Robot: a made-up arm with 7 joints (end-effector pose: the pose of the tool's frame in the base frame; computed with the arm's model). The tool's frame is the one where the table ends. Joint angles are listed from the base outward.
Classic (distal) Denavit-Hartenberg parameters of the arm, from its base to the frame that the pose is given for. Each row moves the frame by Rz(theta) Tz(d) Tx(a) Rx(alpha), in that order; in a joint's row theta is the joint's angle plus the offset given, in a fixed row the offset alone. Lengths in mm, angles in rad.
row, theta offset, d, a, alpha
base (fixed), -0.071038, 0, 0, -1.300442
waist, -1.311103, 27.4, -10, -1.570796
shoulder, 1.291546, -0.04, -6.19, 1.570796
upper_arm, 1.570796, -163.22, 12, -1.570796
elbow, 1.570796, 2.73, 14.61, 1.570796
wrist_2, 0, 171.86, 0.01, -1.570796
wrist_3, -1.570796, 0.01, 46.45, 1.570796
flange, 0, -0.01, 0, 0
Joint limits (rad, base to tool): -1.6..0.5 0..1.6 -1.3..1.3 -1.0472..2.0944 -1.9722..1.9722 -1.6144..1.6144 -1.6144..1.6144
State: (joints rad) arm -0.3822 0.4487 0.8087 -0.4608 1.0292 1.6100 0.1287
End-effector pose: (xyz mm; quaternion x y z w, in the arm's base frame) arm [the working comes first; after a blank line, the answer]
Working (the frame after each row of the table, in the pose's form):
after base (fixed): 0.0 0.0 0.0 -0.6050 0.0215 -0.0283 0.7954
after waist: 3.3 28.9 -2.2 -0.6525 0.1242 -0.7449 0.0629
after shoulder: 3.5 34.5 0.4 0.2010 0.1037 -0.7149 0.6616
after upper_arm: 36.6 109.1 -141.5 -0.5224 -0.3510 0.1416 0.7641
after elbow: 41.3 120.2 -150.1 -0.0382 0.3535 0.3861 0.8512
after wrist_2: 139.7 178.3 -21.8 -0.2900 -0.3030 0.7648 0.4890
after wrist_3: 122.2 220.6 -29.9 0.1259 0.3373 0.7576 0.5444

122.2 220.6 -29.9 0.1473 0.3285 0.7911 0.4945
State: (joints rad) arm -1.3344 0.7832 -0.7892 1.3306 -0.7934 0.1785 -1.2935
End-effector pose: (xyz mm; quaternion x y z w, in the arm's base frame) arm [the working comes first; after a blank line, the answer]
Working (the frame after each row of the table, in the pose's form):
after base (fixed): 0.0 0.0 0.0 -0.6050 0.0215 -0.0283 0.7954
after waist: 10.7 27.0 2.7 0.2385 -0.1392 0.9611 0.0010
after shoulder: 8.4 32.0 5.5 0.5838 -0.1510 -0.5415 0.5858
after upper_arm: 147.5 107.8 -35.7 -0.1878 -0.0597 -0.4522 0.8699
after elbow: 142.2 121.5 -38.0 0.3333 0.6991 0.4456 0.4490
after wrist_2: 301.1 177.2 -72.4 -0.3882 0.3791 0.7150 0.4409
after wrist_3: 340.9 194.7 -88.8 0.1809 0.2177 0.1584 0.9460

340.9 194.7 -88.8 0.0132 0.2827 -0.4437 0.8503
